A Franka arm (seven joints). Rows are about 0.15 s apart.
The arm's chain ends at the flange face. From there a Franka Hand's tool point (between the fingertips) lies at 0.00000 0.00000 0.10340 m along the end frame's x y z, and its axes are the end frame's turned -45 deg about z.
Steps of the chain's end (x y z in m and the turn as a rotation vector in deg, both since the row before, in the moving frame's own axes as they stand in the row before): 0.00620, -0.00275, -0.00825, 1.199, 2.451, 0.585; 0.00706, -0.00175, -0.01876, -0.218, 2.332, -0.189; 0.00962, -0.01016, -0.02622, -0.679, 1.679, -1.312; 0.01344, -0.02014, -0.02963, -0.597, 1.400, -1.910; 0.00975, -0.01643, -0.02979, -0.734, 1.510, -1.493; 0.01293, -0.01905, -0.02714, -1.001, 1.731, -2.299; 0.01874, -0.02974, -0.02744, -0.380, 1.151, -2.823; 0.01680, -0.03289, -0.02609, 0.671, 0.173, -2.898; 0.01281, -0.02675, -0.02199, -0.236, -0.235, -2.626
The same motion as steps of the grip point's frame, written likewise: 0.01098, 0.00406, -0.00837, -0.885, 2.581, 0.585; 0.00893, 0.00700, -0.01885, -1.803, 1.495, -0.189; 0.01530, 0.00261, -0.02627, -1.667, 0.707, -1.312; 0.02481, -0.00221, -0.02967, -1.412, 0.568, -1.910; 0.01954, -0.00187, -0.02983, -1.587, 0.549, -1.493; 0.02361, -0.00086, -0.02720, -1.932, 0.516, -2.299; 0.03531, -0.00585, -0.02746, -1.083, 0.545, -2.823; 0.03620, -0.01204, -0.02610, 0.352, 0.597, -2.898; 0.02737, -0.00984, -0.02199, -0.001, -0.333, -2.626
